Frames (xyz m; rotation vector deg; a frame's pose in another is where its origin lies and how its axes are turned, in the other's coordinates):
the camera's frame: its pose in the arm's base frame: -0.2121 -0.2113 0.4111 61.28 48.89 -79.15
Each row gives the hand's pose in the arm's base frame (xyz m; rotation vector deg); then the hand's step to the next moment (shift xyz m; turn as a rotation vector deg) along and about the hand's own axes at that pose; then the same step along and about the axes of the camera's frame.
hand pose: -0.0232 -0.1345 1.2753 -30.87 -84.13 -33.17
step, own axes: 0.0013 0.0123 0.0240 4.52 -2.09 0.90
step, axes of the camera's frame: -0.0110 -0.0122 -0.0214 -3.98 -1.45 2.78
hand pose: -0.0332 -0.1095 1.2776 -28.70 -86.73 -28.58
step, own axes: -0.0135 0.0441 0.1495 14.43 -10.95 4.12
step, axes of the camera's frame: -0.0329 -0.1068 -0.1095 -11.97 -7.86 11.83
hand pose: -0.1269 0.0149 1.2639 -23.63 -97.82 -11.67
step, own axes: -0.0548 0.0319 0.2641 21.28 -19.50 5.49
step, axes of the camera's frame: 0.0490 -0.2411 -0.1151 -17.00 -11.96 20.76
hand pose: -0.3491 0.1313 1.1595 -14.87 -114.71 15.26
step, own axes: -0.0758 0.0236 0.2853 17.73 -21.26 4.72
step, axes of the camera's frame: 0.1778 -0.2363 -0.0150 -13.96 -9.81 22.31
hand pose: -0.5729 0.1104 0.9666 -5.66 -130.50 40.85
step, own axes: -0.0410 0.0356 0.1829 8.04 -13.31 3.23
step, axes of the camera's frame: 0.1582 -0.1035 0.0257 -6.36 -4.20 13.94
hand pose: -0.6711 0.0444 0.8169 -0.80 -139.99 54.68
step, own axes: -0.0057 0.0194 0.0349 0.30 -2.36 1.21
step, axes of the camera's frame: 0.0366 -0.0168 -0.0021 -0.03 -0.09 2.67
